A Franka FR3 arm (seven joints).
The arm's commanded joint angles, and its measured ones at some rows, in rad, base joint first. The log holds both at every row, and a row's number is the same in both.
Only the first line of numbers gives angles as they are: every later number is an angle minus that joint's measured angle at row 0.
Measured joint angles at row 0:
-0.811, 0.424, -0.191, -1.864, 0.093, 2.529, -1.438
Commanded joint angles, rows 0 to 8:
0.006, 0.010, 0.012, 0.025, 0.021, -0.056, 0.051
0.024, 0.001, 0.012, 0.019, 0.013, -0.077, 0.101
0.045, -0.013, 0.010, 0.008, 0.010, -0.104, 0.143
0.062, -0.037, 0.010, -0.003, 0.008, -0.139, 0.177
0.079, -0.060, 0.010, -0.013, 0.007, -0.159, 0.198
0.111, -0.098, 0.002, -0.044, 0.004, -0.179, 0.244
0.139, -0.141, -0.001, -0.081, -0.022, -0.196, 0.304
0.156, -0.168, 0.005, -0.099, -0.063, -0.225, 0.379
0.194, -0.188, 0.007, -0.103, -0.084, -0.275, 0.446
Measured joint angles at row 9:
0.134, -0.096, 0.009, -0.028, -0.026, -0.202, 0.309
